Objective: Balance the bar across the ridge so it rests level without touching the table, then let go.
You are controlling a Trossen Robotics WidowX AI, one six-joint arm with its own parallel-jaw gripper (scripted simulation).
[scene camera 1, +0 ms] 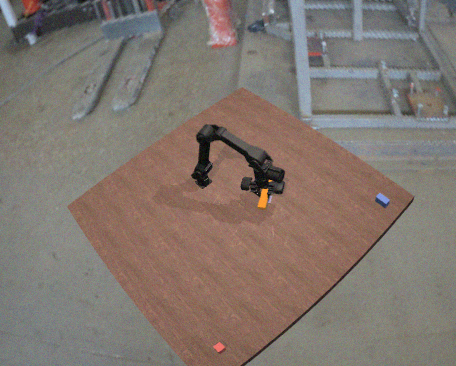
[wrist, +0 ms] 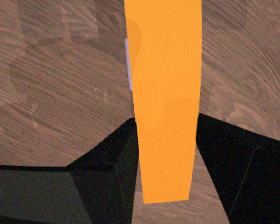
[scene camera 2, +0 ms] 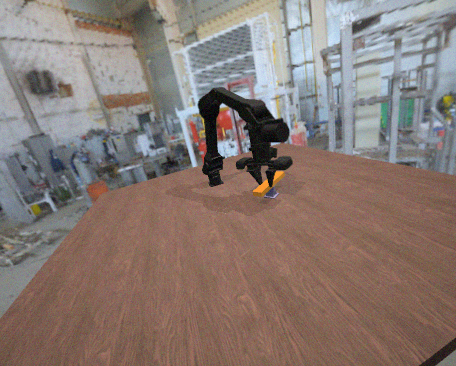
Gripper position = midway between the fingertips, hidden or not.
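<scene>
Bar (wrist: 165, 53), plus my gripper (wrist: 164, 122). Gripper also at (scene camera 2: 266, 186).
</scene>
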